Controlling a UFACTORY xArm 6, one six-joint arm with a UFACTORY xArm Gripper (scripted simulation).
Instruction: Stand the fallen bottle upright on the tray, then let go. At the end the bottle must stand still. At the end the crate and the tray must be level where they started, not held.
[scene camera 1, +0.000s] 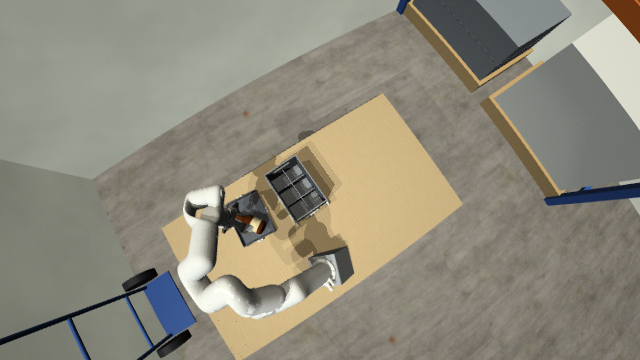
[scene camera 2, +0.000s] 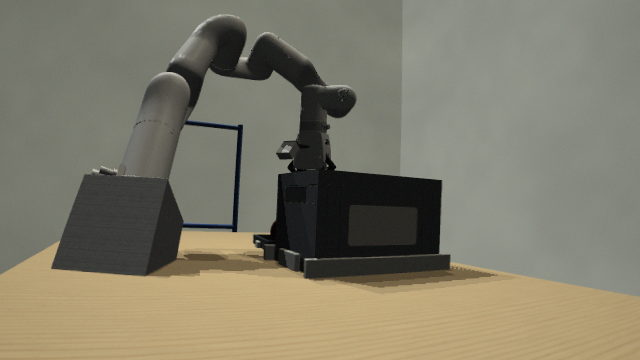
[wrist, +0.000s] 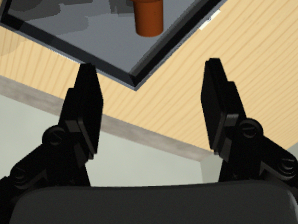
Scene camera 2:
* dark crate: 324, 213
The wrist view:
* my gripper: 150, 79
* dark tray: 109, 42
